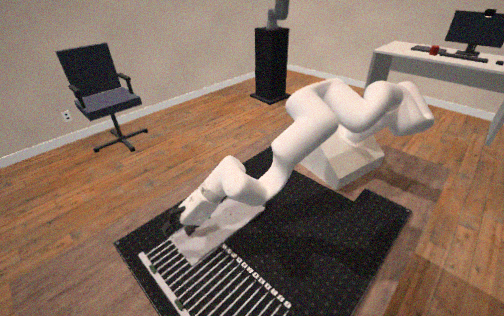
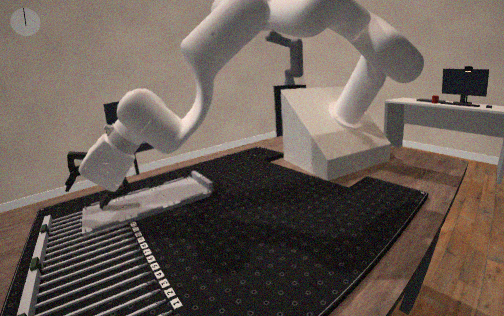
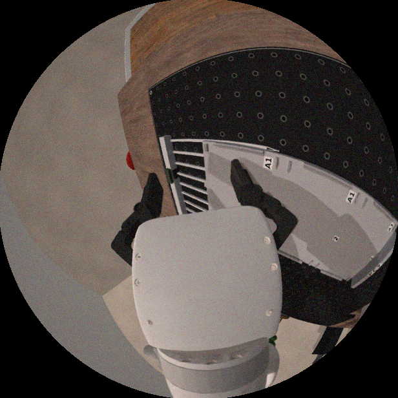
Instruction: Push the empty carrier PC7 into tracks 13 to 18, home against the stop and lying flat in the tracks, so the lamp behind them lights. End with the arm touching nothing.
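Pixels of known places: gripper, between the fingertips: (image 1: 175, 232) (image 2: 84, 197); arm's base, origin of its link: (image 1: 351, 134) (image 2: 345, 116).
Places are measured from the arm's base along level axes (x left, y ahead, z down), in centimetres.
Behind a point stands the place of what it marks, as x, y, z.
The carrier PC7 (image 1: 235, 218) {-5.4, 58.9, 12.4} (image 2: 167, 195) {-7.1, 57.8, 12.4} (image 3: 320, 200) is a flat pale tray with a raised bar at its robot-side end. Its other end lies over the far part of the tracks (image 1: 215, 280) {7.5, 76.0, 13.5} (image 2: 95, 262) {9.8, 76.2, 13.4} (image 3: 189, 165). A gap with bare rails shows between that end and the white stop bar (image 1: 163, 286) {0.5, 87.8, 11.9} (image 2: 30, 290) {14.3, 86.0, 11.9} (image 3: 165, 148). My gripper (image 1: 177, 231) {-10.6, 77.9, 8.6} (image 2: 85, 197) {-10.6, 77.9, 8.6} (image 3: 194, 174) is open and empty, tilted above the carrier. One finger is low over the carrier's surface; I cannot tell whether it touches. Whether the carrier is fully flat is unclear.
Dark green lamps (image 1: 152, 269) {-5.6, 88.2, 11.3} (image 2: 35, 263) {8.1, 86.4, 11.3} (image 3: 171, 175) sit along the stop bar; none looks lit. Number labels (image 1: 256, 275) {13.9, 66.5, 13.4} (image 2: 159, 274) {18.3, 66.2, 13.4} line the tracks' robot-side ends. The black mat (image 1: 310, 235) {15.5, 44.6, 13.4} (image 2: 280, 225) {18.1, 43.2, 13.4} (image 3: 295, 90) has holes. The white arm base (image 1: 350, 160) {6.5, 8.9, 6.0} (image 2: 325, 140) {4.1, 15.2, 4.9} stands behind.
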